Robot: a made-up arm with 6 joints. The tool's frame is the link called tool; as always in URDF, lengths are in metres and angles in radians.
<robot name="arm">
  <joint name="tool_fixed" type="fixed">
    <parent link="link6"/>
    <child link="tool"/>
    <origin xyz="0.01 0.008 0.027" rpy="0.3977 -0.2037 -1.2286"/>
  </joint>
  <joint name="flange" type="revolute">
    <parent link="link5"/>
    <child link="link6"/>
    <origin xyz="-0.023 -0.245 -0.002" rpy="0 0 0"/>
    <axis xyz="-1 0 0"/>
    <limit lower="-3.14" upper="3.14"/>
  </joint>
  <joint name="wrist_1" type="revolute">
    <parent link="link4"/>
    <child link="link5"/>
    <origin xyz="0.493 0.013 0.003" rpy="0 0 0"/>
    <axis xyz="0 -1 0"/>
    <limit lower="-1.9" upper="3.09"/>
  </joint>
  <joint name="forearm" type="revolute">
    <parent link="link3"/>
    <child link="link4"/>
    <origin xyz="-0.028 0.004 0.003" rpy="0 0 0"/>
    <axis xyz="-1 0 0"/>
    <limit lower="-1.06" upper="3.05"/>
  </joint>
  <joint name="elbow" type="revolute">
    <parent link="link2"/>
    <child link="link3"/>
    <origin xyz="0.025 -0.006 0.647" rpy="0 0 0"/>
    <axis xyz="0 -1 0"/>
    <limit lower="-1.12" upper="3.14"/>
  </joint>
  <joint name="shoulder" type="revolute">
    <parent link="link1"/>
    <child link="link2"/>
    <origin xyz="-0.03 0.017 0.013" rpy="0 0 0"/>
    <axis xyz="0 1 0"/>
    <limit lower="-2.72" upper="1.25"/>
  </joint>
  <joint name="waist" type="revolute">
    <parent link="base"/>
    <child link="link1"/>
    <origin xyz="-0.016 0.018 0.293" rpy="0 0 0"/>
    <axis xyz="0 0 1"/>
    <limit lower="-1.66" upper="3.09"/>
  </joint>
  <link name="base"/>
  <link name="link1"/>
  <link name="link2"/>
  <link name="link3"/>
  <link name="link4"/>
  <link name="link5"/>
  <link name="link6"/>
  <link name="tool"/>
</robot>
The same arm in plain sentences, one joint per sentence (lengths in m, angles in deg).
The arm has six revolute joints in a row. What follows holds with every joint at zero, and every direction is one of the base frame's.
Joint 1 lies 0.016 m along -x and 0.018 m along +y and 0.293 m along +z from the base frame's origin and rotates about +z, from -95.11 to 177.04 deg.
Joint 2 lies 0.03 m along -x and 0.017 m along +y and 0.013 m along +z from joint 1 and rotates about +y, from -155.84 to 71.62 deg.
Joint 3 lies 0.025 m along +x and 0.006 m along -y and 0.647 m along +z from joint 2 and rotates about -y, from -64.17 to 179.91 deg.
Joint 4 lies 0.028 m along -x and 0.004 m along +y and 0.003 m along +z from joint 3 and rotates about -x, from -60.73 to 174.75 deg.
Joint 5 lies 0.493 m along +x and 0.013 m along +y and 0.003 m along +z from joint 4 and rotates about -y, from -108.86 to 177.04 deg.
Joint 6 lies 0.023 m along -x and 0.245 m along -y and 0.002 m along -z from joint 5 and rotates about -x, from -179.91 to 179.91 deg.
The tool frame, which is the frame that the pose is given for, lies 0.01 m along +x and 0.008 m along +y and 0.027 m along +z from joint 6; its axes are the base frame's turned by roll 22.79, pitch -11.67 and yaw -70.39 deg (as in URDF: about the fixed x, then y, then z).

